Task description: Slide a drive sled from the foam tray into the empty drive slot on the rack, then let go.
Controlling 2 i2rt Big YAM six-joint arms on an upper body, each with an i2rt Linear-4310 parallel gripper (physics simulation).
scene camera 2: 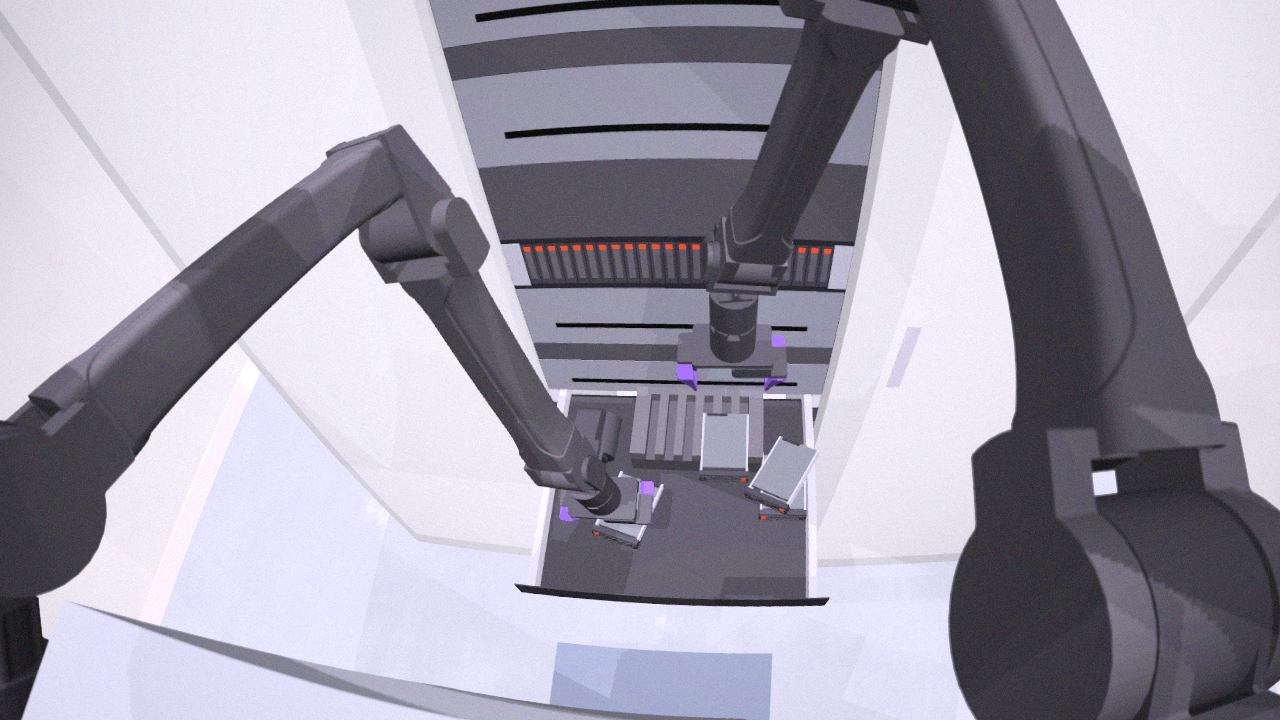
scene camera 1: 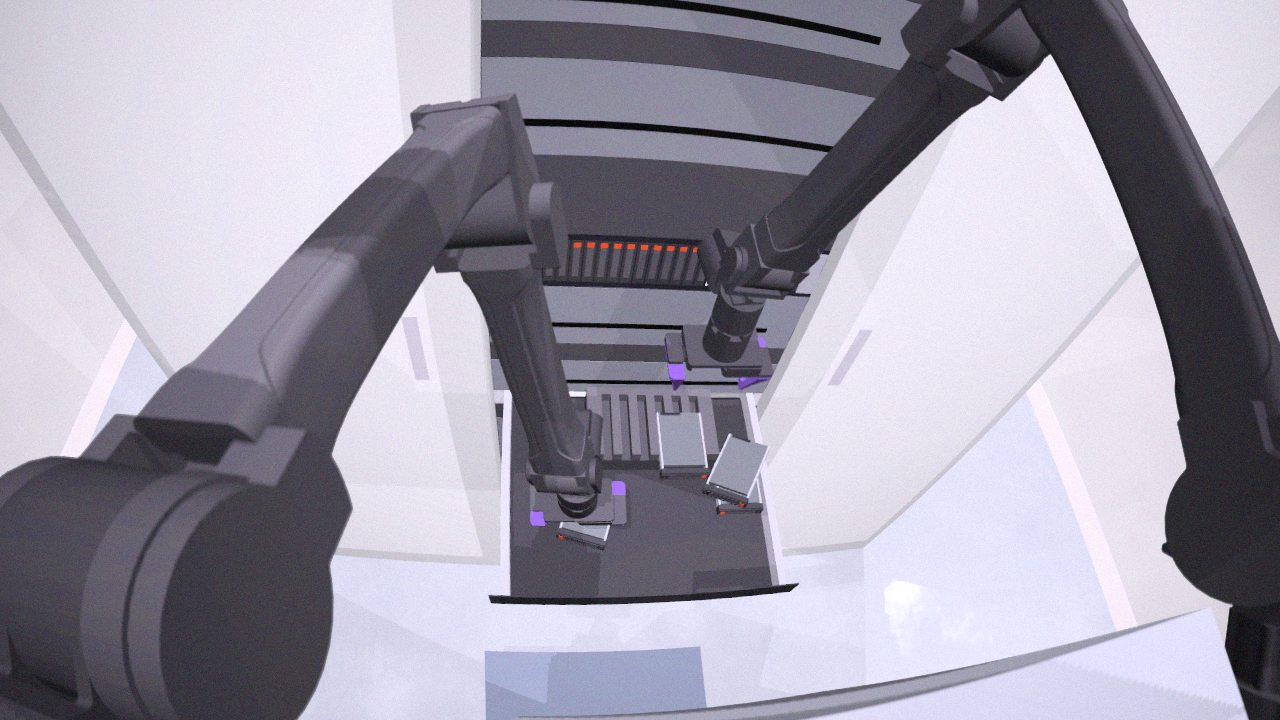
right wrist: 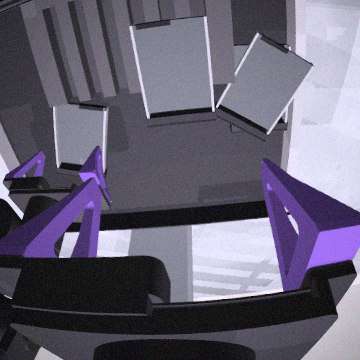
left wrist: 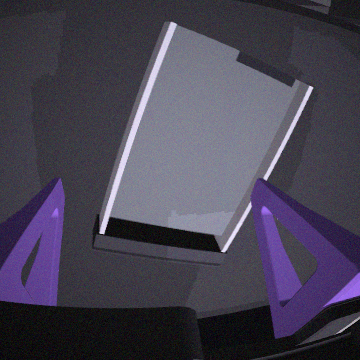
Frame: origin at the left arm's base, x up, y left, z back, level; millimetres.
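Seen in the pictures: left gripper, fingertip midpoint: (scene camera 2: 616, 511) (right wrist: 69, 150) (left wrist: 160, 187); right gripper, fingertip midpoint: (scene camera 2: 730, 387) (scene camera 1: 707, 386) (right wrist: 176, 175).
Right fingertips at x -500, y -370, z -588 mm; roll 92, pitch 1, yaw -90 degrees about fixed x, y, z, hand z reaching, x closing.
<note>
Offsets run from my right fingertips to a thing's middle. "spot": to the spot under its first point.
A drive sled @(dx -219, dy +156, dz +96 mm) (scene camera 1: 586, 531) (scene camera 2: 623, 531) (left wrist: 200, 145) (right wrist: 80, 135) lies turned in the drawer under my left gripper (scene camera 1: 577, 503) (scene camera 2: 605, 501) (left wrist: 160, 187), which is open above its front end. A second sled @(dx -172, dy +4, dz -1 mm) (scene camera 1: 682, 440) (scene camera 2: 725, 440) (right wrist: 174, 67) lies flat on the slotted foam tray @(dx -199, dy +49, dz -49 mm) (scene camera 1: 617, 463) (scene camera 2: 660, 462) (right wrist: 220, 60). A third sled @(dx -196, dy -93, dz +36 mm) (scene camera 1: 738, 463) (scene camera 2: 784, 468) (right wrist: 265, 85) leans over a fourth @(dx -219, dy -96, dz +47 mm) (scene camera 1: 741, 507) (scene camera 2: 782, 514). My right gripper (scene camera 1: 714, 376) (scene camera 2: 731, 376) (right wrist: 176, 175) is open and empty above the back of the drawer. No empty drive slot shows; my right arm hides part of the drive row.
The row of orange-tabbed drives @(spot: dx +125, dy +123, dz -115 mm) (scene camera 1: 626, 262) (scene camera 2: 613, 264) crosses the rack behind the arms. The pulled-out drawer has a dark front edge @(spot: dx -202, dy +82, dz +255 mm) (scene camera 1: 644, 598) (scene camera 2: 671, 600) (right wrist: 200, 214) and pale side walls (scene camera 1: 507, 537) (scene camera 2: 811, 555). White panels @(spot: dx -296, dy -417, dz -96 mm) (scene camera 1: 859, 429) (scene camera 2: 904, 429) stand on both sides.
</note>
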